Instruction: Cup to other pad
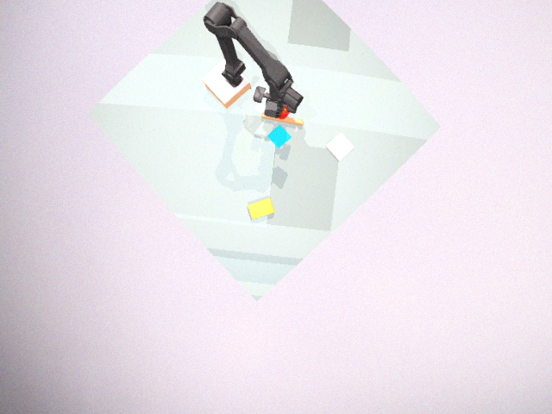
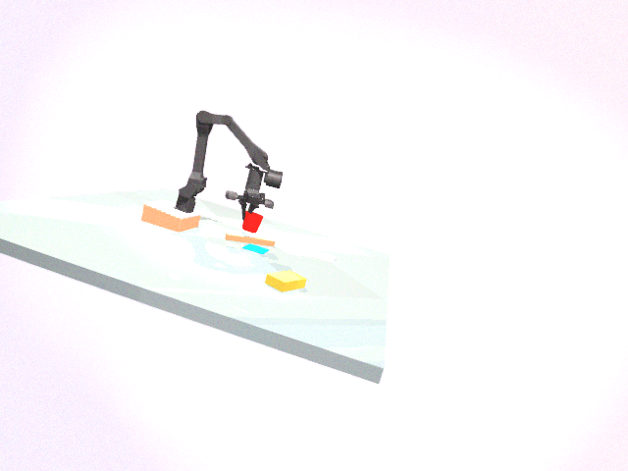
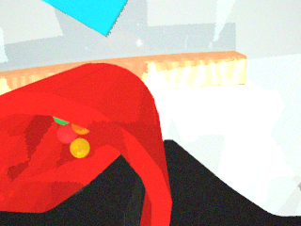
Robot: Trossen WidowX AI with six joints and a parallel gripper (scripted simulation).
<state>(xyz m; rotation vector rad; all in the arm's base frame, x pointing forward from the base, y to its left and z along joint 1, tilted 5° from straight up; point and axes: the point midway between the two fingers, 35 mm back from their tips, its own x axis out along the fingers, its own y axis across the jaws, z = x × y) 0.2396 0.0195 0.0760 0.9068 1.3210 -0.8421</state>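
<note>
Right now the yellow marble is 30 mm to the left of my gripper tip, 30 mm below it and 30 mm ahead of it. From my gripper tip the other things lie so: red cup 30 mm ahead, 10 mm to the left; blue pad 90 mm below, 80 mm to the left; wooden bar 80 mm below, 40 mm ahead, 10 mm to the left.
</note>
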